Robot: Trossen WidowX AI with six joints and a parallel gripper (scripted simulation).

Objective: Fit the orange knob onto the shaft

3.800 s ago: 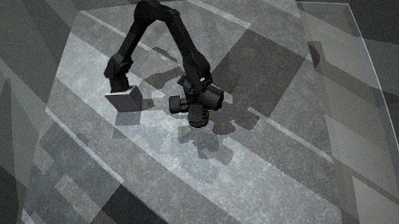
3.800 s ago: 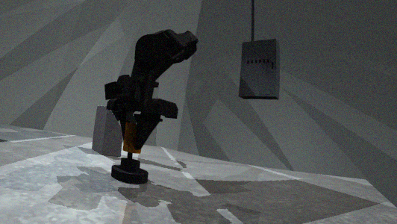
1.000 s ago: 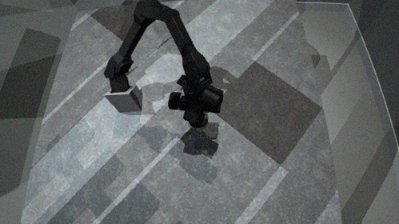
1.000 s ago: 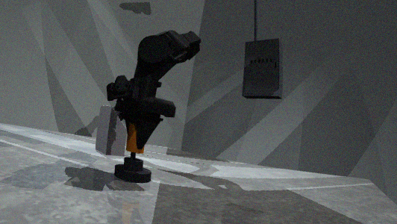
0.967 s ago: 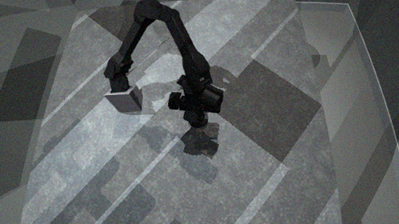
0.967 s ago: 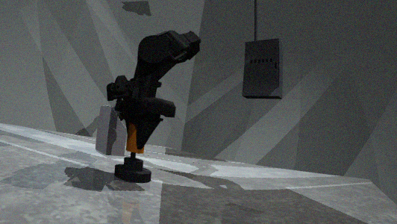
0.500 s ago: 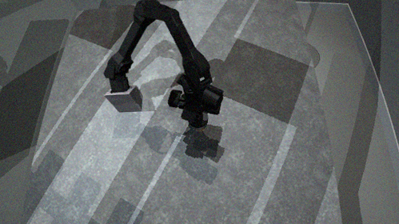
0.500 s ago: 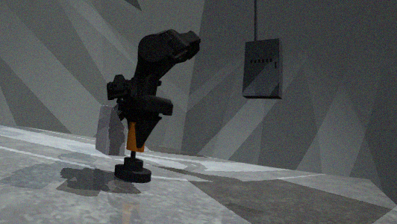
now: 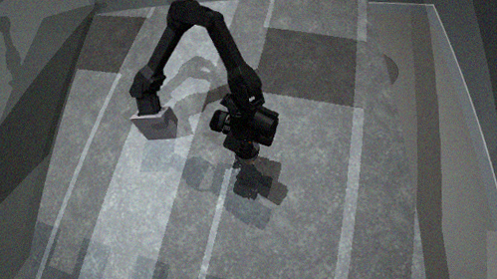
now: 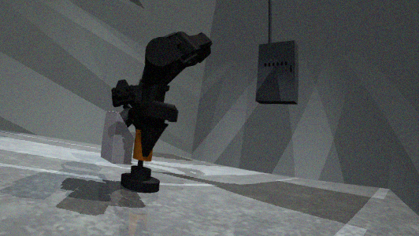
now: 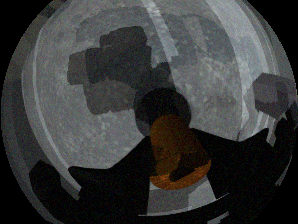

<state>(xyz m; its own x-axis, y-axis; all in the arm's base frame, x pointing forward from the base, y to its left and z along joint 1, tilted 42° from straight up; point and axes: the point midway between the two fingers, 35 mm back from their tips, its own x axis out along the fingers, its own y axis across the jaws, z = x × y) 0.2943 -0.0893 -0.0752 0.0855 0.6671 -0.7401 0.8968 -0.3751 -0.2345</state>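
The knob lies 2 cm above my gripper tip. From my gripper tip the other things lie so: dark pedestal (4 cm below).
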